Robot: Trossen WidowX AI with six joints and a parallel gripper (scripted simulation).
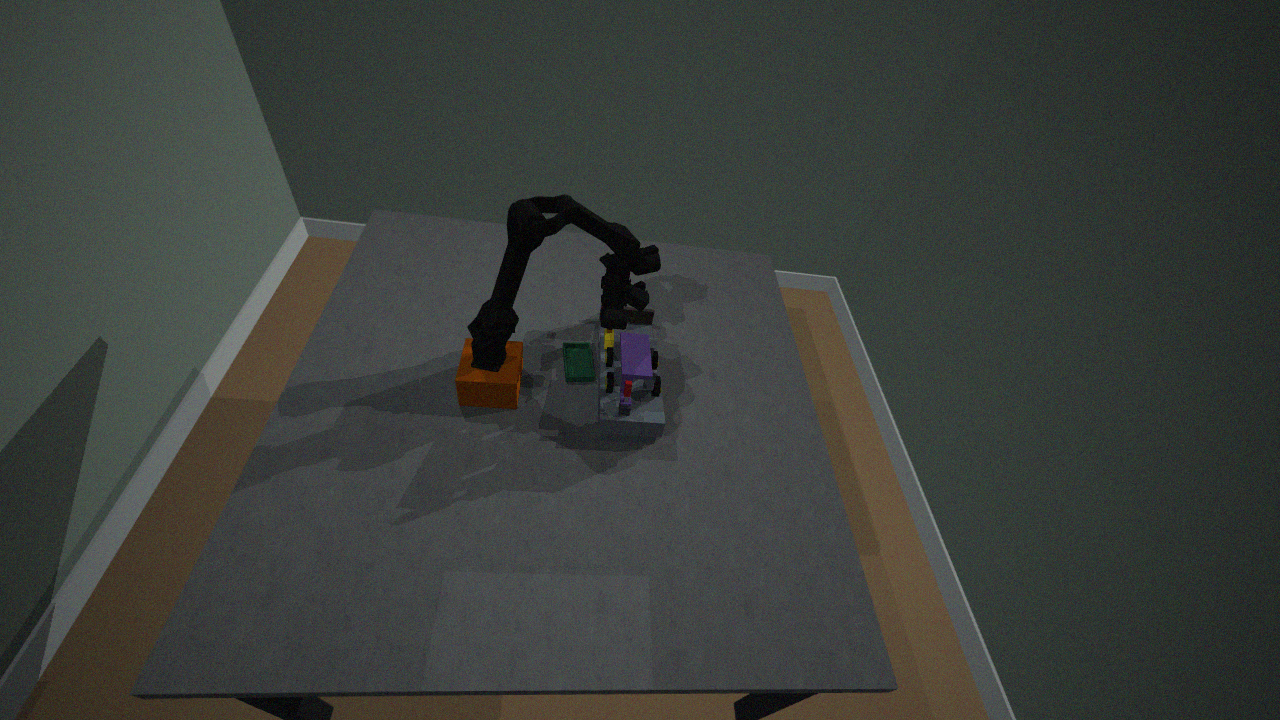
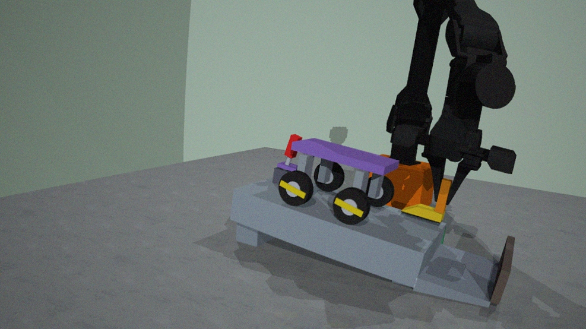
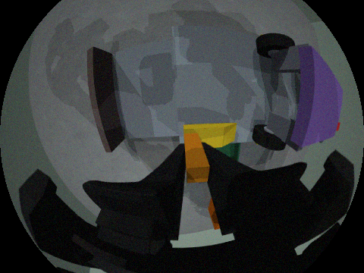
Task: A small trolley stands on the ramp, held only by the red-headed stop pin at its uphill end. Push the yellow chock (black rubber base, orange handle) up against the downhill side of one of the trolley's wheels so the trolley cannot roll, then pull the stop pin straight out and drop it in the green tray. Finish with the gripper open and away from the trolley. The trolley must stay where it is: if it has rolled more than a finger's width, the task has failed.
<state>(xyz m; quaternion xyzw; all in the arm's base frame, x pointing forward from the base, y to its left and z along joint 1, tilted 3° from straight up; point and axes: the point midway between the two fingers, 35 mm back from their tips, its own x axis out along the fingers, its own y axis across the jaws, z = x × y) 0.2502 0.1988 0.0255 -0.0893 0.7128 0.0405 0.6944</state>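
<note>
The red-headed stop pin lies 80 mm ahead of my gripper tip, 240 mm to the right of it and 40 mm above it. From my gripper tip the other things lie so: brown stop board 30 mm ahead, 120 mm to the left, 60 mm below; then green tray 60 mm behind, 70 mm to the right, 100 mm below; then yellow chock 10 mm ahead, 20 mm to the right, 10 mm below.
</note>
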